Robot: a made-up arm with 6 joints. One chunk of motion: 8 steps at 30 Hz.
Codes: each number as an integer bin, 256 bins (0 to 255) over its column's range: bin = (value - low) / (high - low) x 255, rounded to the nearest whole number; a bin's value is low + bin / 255 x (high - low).
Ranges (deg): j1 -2..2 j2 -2..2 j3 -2..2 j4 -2..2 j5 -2..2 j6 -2..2
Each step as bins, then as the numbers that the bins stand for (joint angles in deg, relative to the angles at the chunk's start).
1 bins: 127 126 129 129 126 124
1 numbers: -0.01 -0.02 0.02 0.02 -0.02 -0.05
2 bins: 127 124 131 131 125 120
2 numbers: -0.01 -0.05 0.05 0.05 -0.04 -0.12
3 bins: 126 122 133 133 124 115
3 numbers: -0.02 -0.09 0.09 0.09 -0.05 -0.20
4 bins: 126 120 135 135 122 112
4 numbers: -0.02 -0.12 0.12 0.12 -0.09 -0.24
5 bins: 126 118 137 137 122 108
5 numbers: -0.02 -0.15 0.15 0.15 -0.09 -0.31
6 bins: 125 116 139 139 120 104
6 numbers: -0.04 -0.18 0.18 0.18 -0.12 -0.37
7 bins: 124 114 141 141 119 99
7 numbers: -0.05 -0.21 0.21 0.21 -0.13 -0.45
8 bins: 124 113 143 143 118 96
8 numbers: -0.05 -0.23 0.24 0.24 -0.15 -0.49
